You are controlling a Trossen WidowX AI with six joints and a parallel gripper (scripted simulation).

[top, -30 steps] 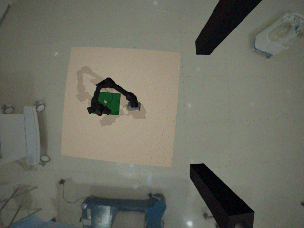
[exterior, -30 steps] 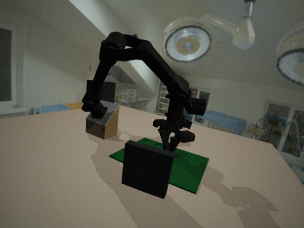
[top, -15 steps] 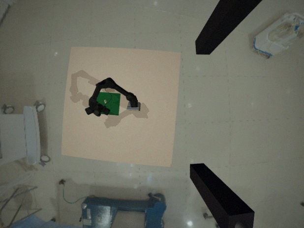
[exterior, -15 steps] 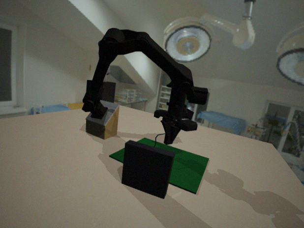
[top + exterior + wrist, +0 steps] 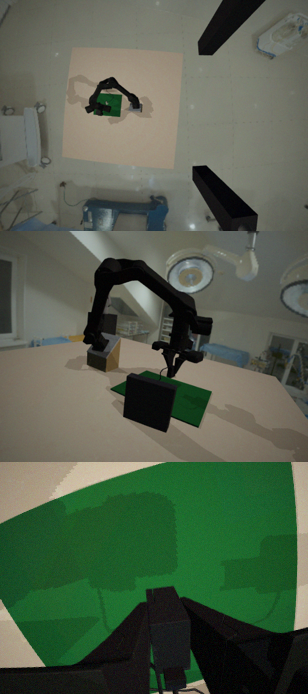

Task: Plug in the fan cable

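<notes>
My gripper tip is 10 mm past the green board, 30 mm to the left of it and 80 mm above it. Also, from my gripper tip: dark fan plug (10 mm to the right, 10 mm above); then black square fan (210 mm to the right, 10 mm below).
</notes>
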